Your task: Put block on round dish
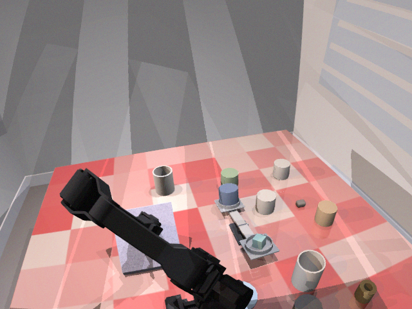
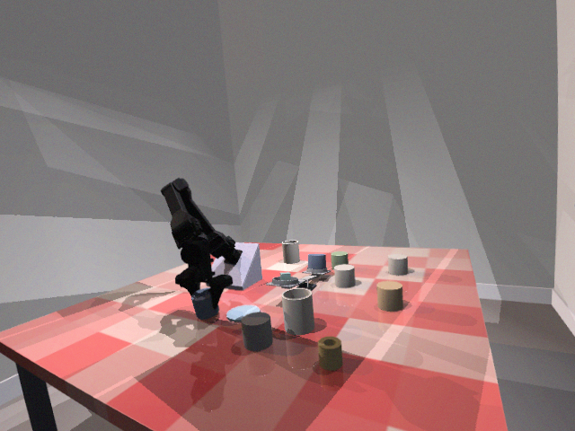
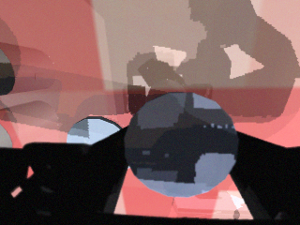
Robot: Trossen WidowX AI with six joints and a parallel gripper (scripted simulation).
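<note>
My gripper tip is 2 cm to the left of the blue cup and 1 cm below it. Also, from my gripper tip: brown ring 1 cm behind, 2 cm to the left, 2 cm below; round dish 10 cm ahead, 6 cm to the left, 3 cm below; grey cylinder 22 cm ahead, 5 cm to the right, 1 cm above.
</note>
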